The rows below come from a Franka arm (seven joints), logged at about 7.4 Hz.
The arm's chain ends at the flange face. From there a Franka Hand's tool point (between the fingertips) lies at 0.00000 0.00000 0.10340 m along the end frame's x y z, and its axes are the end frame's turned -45 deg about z.
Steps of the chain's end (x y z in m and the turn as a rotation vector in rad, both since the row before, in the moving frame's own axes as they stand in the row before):
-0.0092, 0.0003, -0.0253, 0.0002, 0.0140, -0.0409
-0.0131, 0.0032, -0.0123, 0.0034, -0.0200, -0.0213
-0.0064, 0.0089, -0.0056, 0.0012, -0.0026, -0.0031
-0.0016, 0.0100, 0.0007, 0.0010, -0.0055, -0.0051
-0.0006, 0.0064, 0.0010, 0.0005, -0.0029, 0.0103
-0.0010, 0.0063, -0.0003, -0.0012, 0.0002, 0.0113
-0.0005, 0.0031, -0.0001, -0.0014, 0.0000, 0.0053
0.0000, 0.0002, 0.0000, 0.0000, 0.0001, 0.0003
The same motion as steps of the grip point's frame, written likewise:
-0.0057, -0.0053, -0.0253, -0.0098, 0.0100, -0.0409
-0.0128, -0.0087, -0.0123, 0.0165, -0.0117, -0.0213
-0.0109, 0.0015, -0.0056, 0.0027, -0.0010, -0.0031
-0.0085, 0.0055, 0.0007, 0.0046, -0.0032, -0.0051
-0.0051, 0.0039, 0.0010, 0.0024, -0.0017, 0.0103
-0.0052, 0.0038, -0.0003, -0.0010, -0.0007, 0.0113
-0.0026, 0.0019, -0.0001, -0.0010, -0.0010, 0.0053
-0.0001, 0.0001, 0.0000, -0.0001, 0.0001, 0.0003

